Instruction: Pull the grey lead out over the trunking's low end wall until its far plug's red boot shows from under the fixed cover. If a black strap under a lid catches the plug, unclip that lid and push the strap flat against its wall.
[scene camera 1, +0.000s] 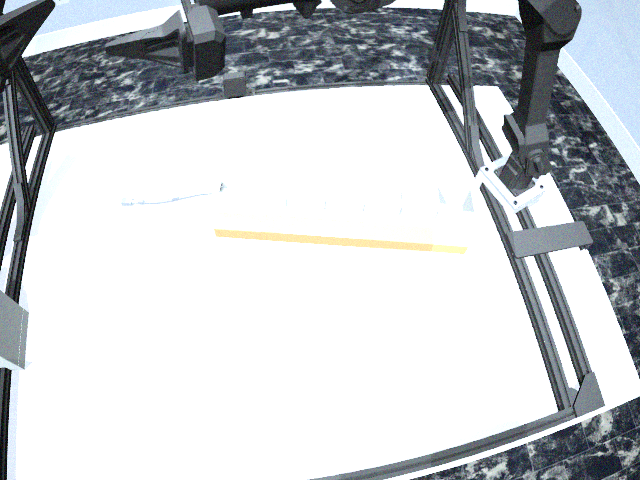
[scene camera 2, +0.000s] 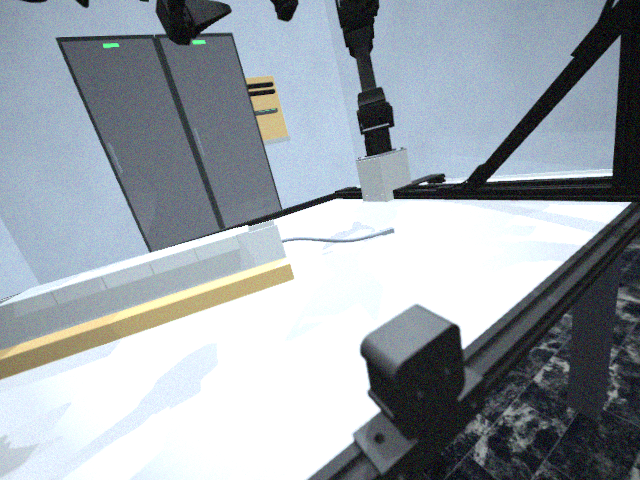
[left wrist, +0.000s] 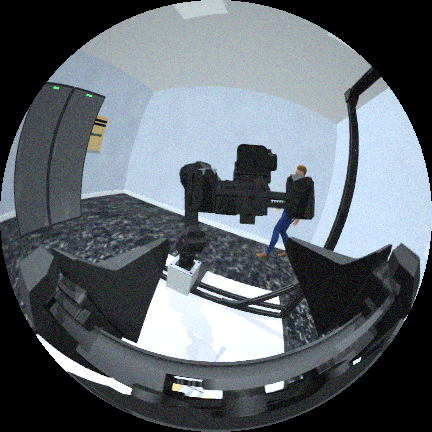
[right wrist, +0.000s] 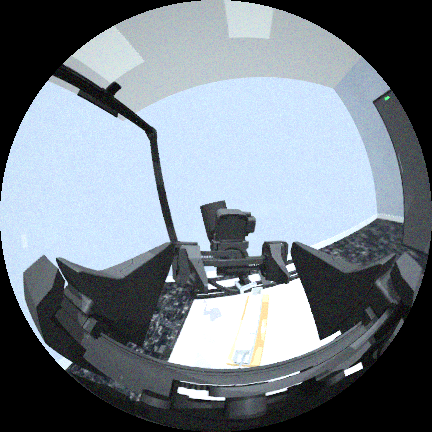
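Note:
The grey lead lies loosely on the table, from the trunking's end out to the picture's left in scene camera 1. The pale trunking is washed out in scene camera 1; seams between its lids show. I cannot make out the fixed cover, a red boot or a black strap. My left gripper is open and empty, high above the table, apart from lead and trunking; one finger shows at the top of scene camera 1. My right gripper is open and empty, also raised.
An orange strip runs along the trunking's front side. Dark frame rails border the table. The right arm's grey base stands at the edge. A black box sits on the near rail. A person stands beyond the table.

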